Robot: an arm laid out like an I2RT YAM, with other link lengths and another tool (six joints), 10 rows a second.
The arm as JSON. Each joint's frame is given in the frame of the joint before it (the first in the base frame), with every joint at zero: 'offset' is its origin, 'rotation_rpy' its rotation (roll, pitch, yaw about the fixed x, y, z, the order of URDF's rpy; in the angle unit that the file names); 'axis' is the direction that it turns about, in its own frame. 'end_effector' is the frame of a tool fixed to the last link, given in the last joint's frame.
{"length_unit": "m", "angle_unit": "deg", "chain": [
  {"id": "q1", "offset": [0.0, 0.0, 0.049], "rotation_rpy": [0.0, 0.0, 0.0], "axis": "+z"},
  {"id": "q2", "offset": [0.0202, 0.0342, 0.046], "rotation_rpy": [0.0, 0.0, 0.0], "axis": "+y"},
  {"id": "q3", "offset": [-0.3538, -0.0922, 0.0], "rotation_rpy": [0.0, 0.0, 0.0], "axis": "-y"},
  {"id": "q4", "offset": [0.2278, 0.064, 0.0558], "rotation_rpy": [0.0, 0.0, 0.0], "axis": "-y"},
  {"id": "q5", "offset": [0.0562, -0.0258, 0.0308], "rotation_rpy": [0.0, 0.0, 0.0], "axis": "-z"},
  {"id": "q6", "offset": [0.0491, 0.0, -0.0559], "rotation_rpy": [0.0, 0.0, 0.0], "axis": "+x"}
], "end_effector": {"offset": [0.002, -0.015, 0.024], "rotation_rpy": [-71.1, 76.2, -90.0]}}
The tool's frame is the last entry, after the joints.
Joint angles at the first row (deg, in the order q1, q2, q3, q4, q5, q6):
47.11 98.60 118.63 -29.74 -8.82 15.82
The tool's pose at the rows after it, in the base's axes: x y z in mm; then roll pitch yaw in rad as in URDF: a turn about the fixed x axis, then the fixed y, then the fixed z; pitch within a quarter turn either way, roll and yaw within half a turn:
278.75 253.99 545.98 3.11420 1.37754 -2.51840
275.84 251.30 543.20 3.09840 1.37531 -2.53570
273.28 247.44 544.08 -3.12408 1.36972 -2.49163
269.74 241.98 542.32 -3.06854 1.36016 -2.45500
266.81 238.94 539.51 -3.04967 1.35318 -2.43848
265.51 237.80 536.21 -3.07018 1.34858 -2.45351
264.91 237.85 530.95 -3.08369 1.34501 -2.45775
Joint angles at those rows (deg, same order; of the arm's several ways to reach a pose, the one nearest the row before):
47.28 98.34 117.38 -29.53 -9.10 16.04
47.36 97.34 115.38 -28.59 -8.95 16.27
47.37 96.80 115.18 -29.45 -7.96 15.83
47.34 95.71 113.69 -29.74 -6.89 15.48
47.37 94.80 112.06 -29.45 -6.71 15.34
47.36 94.23 110.60 -28.77 -7.06 15.56
47.36 93.70 108.63 -27.50 -7.60 15.64

